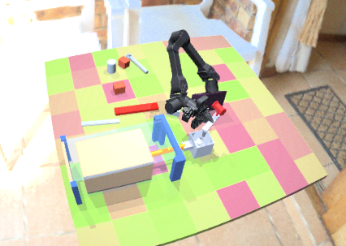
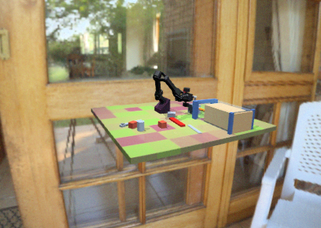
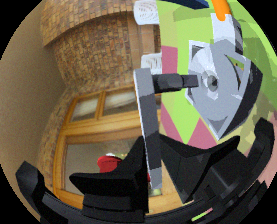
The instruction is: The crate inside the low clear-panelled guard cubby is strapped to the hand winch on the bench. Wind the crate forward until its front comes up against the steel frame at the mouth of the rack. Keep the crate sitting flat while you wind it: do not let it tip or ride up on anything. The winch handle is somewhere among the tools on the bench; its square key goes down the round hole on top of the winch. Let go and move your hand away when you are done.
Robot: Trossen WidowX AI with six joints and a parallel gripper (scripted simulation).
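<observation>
Now: gripper tip 4 cm past the red grip, 3 cm to the left of it and 4 cm below it. Also, from my gripper tip: grey block (5 cm ahead, 26 cm to the right, 14 cm below); then grey winch (3 cm ahead, 13 cm below); then winch handle (1 cm to the right, 1 cm above).
</observation>
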